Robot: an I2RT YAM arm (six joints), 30 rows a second.
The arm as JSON. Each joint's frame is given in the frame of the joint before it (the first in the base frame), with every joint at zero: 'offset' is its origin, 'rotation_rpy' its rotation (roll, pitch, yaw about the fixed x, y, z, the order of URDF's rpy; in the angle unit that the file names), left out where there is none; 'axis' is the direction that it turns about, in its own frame. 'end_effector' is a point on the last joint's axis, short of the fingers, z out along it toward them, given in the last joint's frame.
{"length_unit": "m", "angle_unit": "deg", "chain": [
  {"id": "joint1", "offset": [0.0, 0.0, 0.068], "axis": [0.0, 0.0, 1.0]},
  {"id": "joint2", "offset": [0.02, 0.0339, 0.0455], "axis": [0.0, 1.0, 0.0]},
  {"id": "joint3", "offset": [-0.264, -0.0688, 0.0], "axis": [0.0, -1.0, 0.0]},
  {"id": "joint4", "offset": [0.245, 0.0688, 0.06], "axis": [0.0, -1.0, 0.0]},
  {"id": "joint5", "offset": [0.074, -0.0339, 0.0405], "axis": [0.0, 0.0, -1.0]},
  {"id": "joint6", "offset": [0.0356, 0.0, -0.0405], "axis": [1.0, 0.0, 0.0]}
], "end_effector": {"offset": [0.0, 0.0, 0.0], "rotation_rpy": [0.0, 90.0, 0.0]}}
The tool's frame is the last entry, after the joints.
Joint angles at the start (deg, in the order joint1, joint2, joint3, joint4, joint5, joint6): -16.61 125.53 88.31 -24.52 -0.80 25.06
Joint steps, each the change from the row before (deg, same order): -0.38 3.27 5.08 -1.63 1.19 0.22; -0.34 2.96 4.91 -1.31 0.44 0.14; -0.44 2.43 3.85 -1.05 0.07 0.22; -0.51 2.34 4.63 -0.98 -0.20 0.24; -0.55 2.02 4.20 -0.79 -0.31 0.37; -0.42 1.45 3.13 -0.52 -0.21 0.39; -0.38 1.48 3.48 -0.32 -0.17 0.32; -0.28 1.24 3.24 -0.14 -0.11 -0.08
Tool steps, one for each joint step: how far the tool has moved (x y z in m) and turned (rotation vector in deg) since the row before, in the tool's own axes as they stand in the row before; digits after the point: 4 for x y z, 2 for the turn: -0.0133 0.0018 0.0086 1.16 -0.75 0.55; -0.0128 0.0026 0.0071 0.27 -0.83 0.44; -0.0096 0.0004 0.0065 0.10 -0.45 0.61; -0.0133 0.0015 0.0035 -0.52 -1.20 0.70; -0.0123 0.0007 0.0024 -0.63 -1.23 0.85; -0.0092 0.0004 0.0014 -0.50 -1.04 0.75; -0.0106 0.0014 0.0005 -0.72 -1.52 0.64; -0.0101 0.0022 -0.0007 -0.79 -1.68 0.15
